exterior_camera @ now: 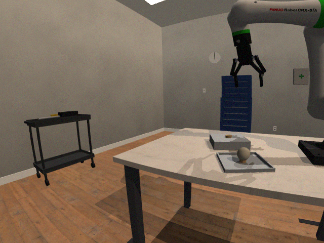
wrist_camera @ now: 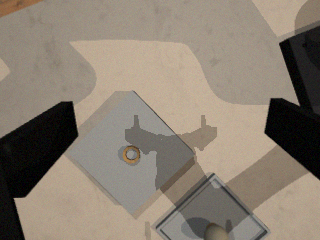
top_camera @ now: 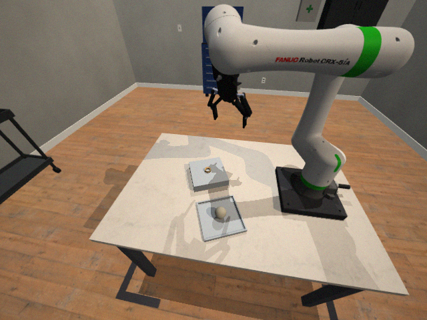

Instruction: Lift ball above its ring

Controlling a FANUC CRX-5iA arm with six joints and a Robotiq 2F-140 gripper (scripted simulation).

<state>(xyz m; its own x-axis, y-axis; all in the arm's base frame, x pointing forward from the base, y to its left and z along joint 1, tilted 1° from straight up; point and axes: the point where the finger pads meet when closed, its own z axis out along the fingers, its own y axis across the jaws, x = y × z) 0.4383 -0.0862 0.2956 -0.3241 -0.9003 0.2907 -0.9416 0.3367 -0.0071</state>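
My hand is 300 mm to the right of the beige ball, 290 mm above it and 10 mm past it. Round my hand: shallow grey tray (330 mm below, 300 mm to the left, 10 mm behind).
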